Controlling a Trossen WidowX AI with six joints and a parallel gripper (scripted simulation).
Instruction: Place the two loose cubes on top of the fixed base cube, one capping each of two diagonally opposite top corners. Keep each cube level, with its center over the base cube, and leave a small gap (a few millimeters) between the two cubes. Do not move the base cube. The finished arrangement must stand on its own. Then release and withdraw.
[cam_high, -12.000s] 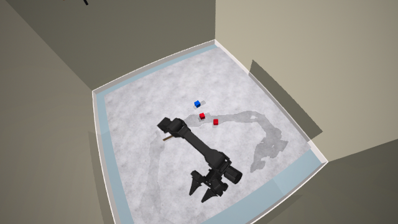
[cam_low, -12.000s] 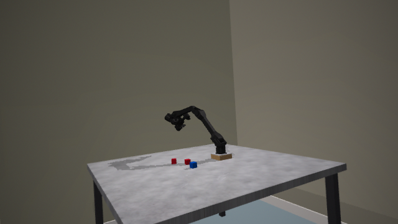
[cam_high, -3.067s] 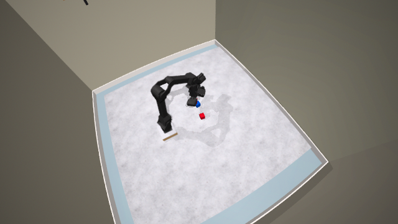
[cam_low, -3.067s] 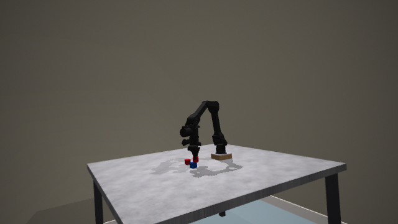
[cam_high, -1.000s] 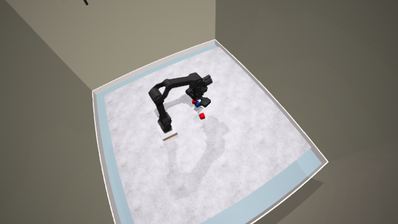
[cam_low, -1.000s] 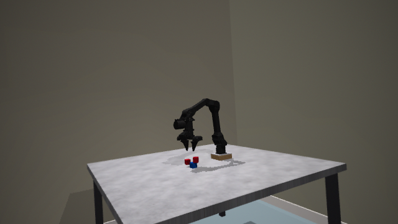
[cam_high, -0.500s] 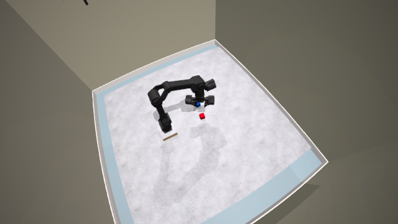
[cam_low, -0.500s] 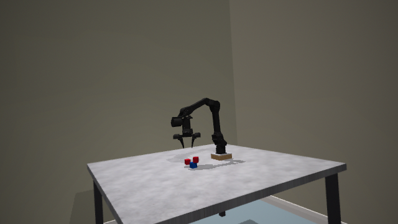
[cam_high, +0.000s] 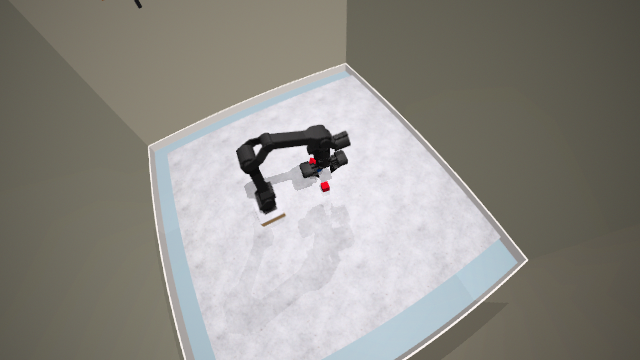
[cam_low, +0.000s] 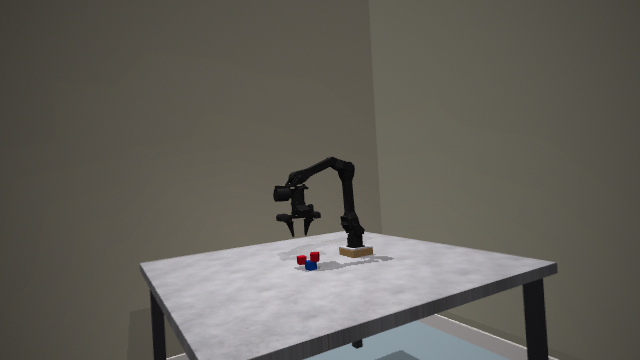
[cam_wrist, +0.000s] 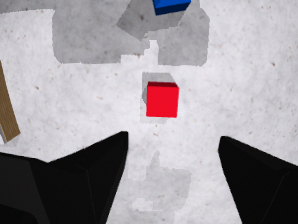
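Now: the blue cube 1 cm ahead of my gripper tip, 11 cm to the left of it and 10 cm below it.
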